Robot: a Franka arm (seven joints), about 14 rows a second.
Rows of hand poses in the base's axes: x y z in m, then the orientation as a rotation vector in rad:
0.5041 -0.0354 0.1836 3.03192 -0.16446 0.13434
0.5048 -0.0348 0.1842 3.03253 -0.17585 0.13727
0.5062 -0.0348 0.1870 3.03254 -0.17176 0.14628
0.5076 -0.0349 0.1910 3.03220 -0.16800 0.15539
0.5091 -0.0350 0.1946 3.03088 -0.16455 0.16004
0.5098 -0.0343 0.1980 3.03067 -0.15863 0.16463
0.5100 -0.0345 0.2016 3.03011 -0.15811 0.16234
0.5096 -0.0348 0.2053 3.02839 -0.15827 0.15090
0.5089 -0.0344 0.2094 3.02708 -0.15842 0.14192
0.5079 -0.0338 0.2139 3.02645 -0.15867 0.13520
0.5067 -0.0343 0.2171 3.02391 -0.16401 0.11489
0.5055 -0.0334 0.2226 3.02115 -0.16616 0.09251
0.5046 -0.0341 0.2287 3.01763 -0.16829 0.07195
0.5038 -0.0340 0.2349 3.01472 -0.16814 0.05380
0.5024 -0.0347 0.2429 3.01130 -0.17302 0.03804
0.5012 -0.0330 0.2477 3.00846 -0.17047 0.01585
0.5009 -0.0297 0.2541 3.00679 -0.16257 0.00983
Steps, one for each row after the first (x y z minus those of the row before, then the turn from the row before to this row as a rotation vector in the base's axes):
0.0007 0.0006 0.0006 0.00157 -0.00235 -0.00728
0.0014 0.0000 0.0028 -0.00027 -0.00577 0.00298
0.0014 -0.0001 0.0040 -0.00056 -0.00584 0.00274
0.0015 -0.0001 0.0036 -0.00155 -0.00291 0.00230
0.0007 0.0007 0.0034 -0.00064 -0.00280 0.00401
0.0002 -0.0002 0.0036 -0.00064 0.00153 0.00021
-0.0004 -0.0003 0.0037 -0.00187 0.00754 -0.00067
-0.0007 0.0004 0.0041 -0.00140 0.00593 -0.00054
-0.0010 0.0006 0.0045 -0.00067 0.00442 -0.00046
-0.0012 -0.0005 0.0032 -0.00221 0.01322 -0.00445
-0.0012 0.0009 0.0055 -0.00252 0.01474 -0.00245
-0.0009 -0.0007 0.0061 -0.00314 0.01359 -0.00242
-0.0008 0.0001 0.0062 -0.00261 0.01209 -0.00079
-0.0014 -0.0007 0.0080 -0.00274 0.01034 -0.00404
-0.0012 0.0017 0.0048 -0.00234 0.01490 0.00062
-0.0003 0.0033 0.0064 -0.00191 0.00442 0.00489

